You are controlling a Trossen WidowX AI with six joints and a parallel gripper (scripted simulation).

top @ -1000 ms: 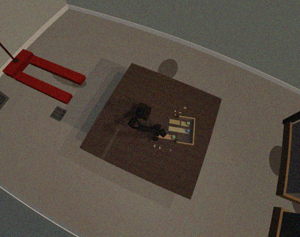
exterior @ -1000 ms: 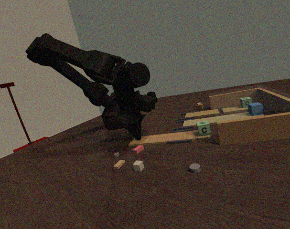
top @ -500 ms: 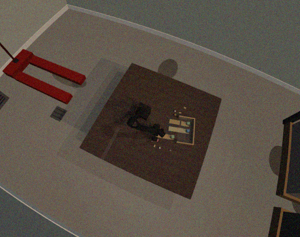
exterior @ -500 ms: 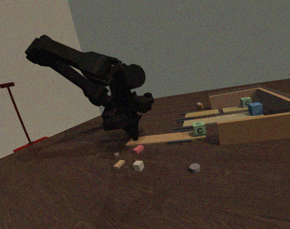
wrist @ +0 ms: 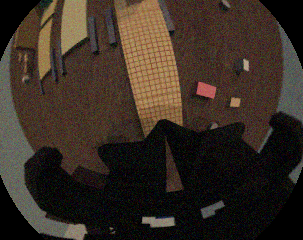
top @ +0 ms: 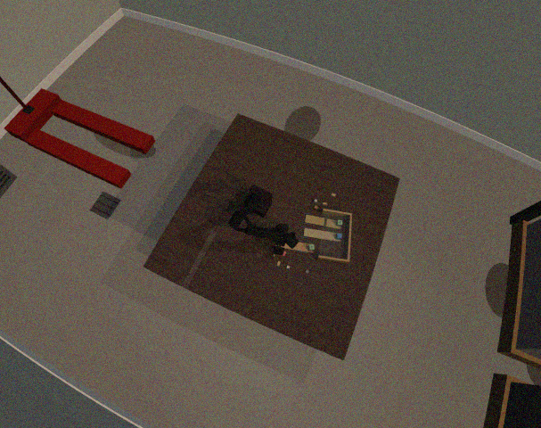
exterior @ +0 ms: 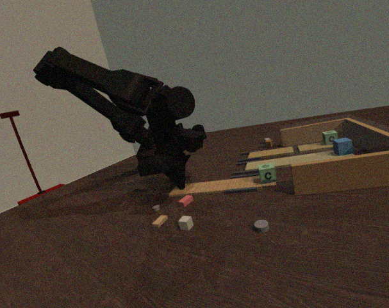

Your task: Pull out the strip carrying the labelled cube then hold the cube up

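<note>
My gripper tip is 8 cm short of the strip and 3 cm to the right of it. From my gripper tip the other things lie so: grey disc: 22 cm ahead, 8 cm to the right; pink block: 5 cm ahead, 5 cm to the right.
</note>
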